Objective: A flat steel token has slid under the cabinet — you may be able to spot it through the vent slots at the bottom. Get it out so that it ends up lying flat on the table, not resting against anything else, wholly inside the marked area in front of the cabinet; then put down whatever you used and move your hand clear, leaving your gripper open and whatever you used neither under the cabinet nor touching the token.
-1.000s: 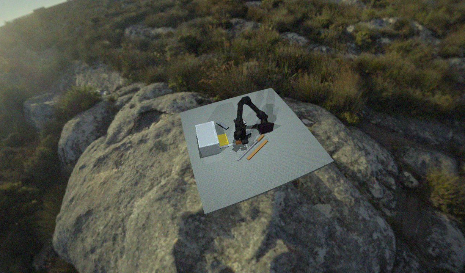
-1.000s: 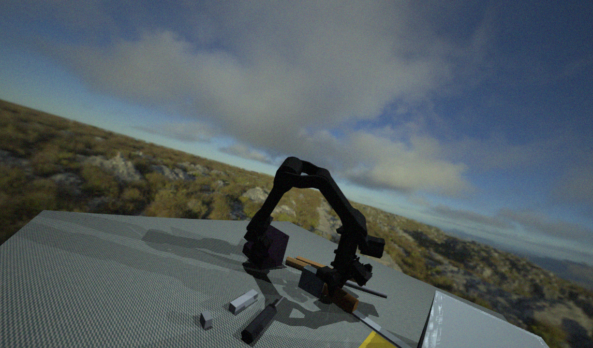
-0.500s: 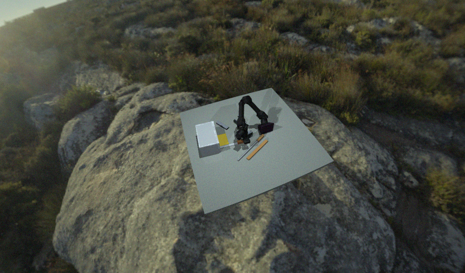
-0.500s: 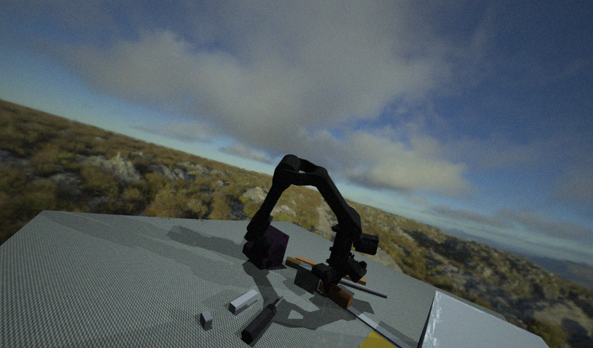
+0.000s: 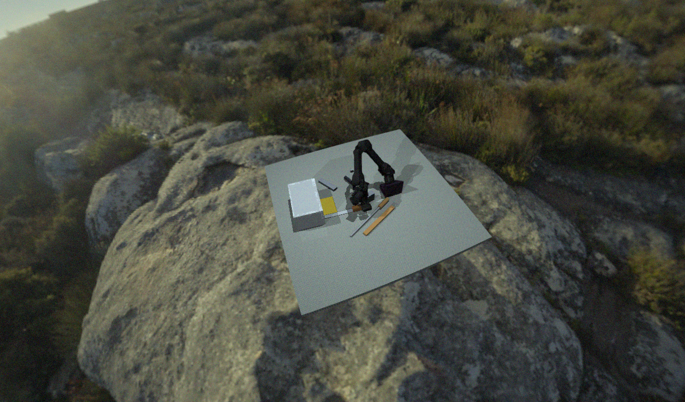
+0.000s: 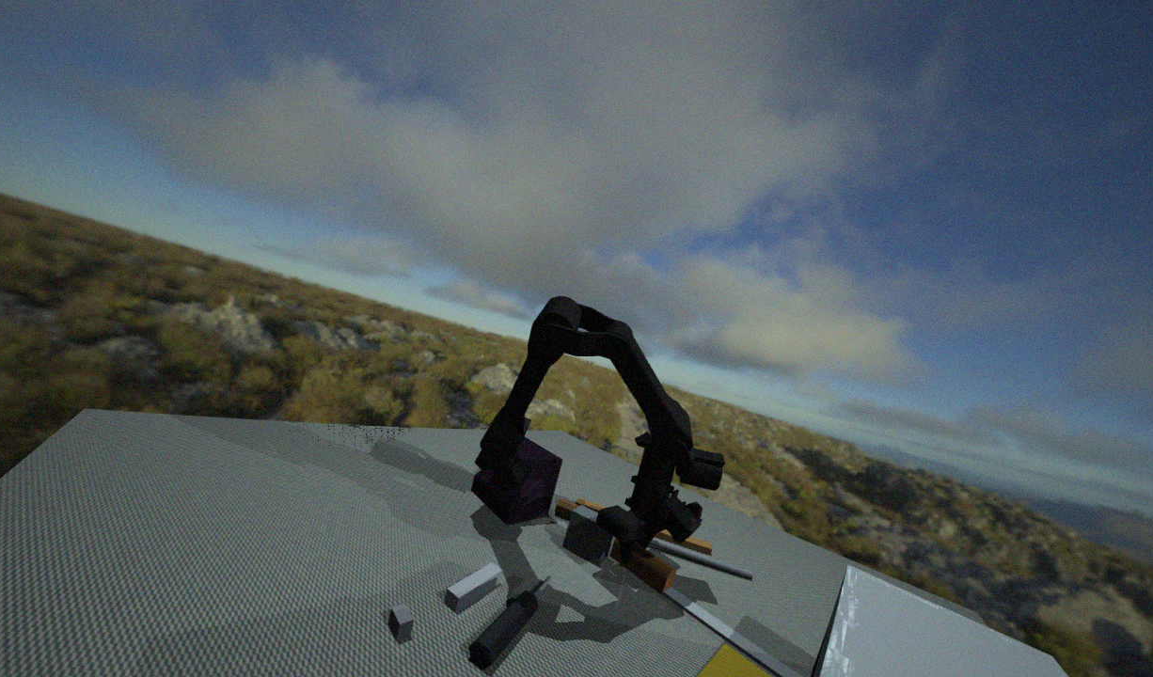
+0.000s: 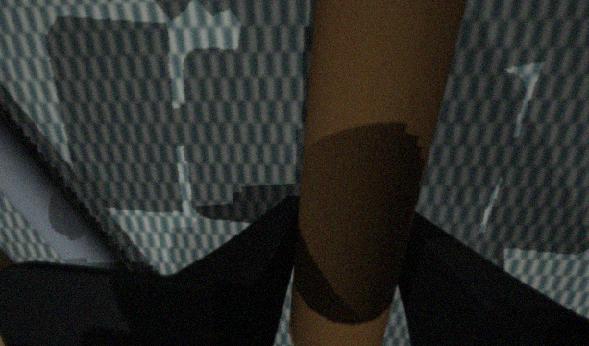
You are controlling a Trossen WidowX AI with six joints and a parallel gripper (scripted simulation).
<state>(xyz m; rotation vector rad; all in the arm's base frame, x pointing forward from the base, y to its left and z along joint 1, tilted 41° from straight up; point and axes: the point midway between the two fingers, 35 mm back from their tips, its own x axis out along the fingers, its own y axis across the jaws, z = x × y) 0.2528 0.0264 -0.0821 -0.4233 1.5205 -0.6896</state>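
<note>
The grey block is 70 mm behind my gripper tip, 40 mm to the right of it and 30 mm above it. Round my gripper tip: grey bar: 90 mm behind, 260 mm to the right; small grey cube: 80 mm behind, 360 mm to the right; wooden stick: 50 mm behind, 150 mm to the left.
</note>
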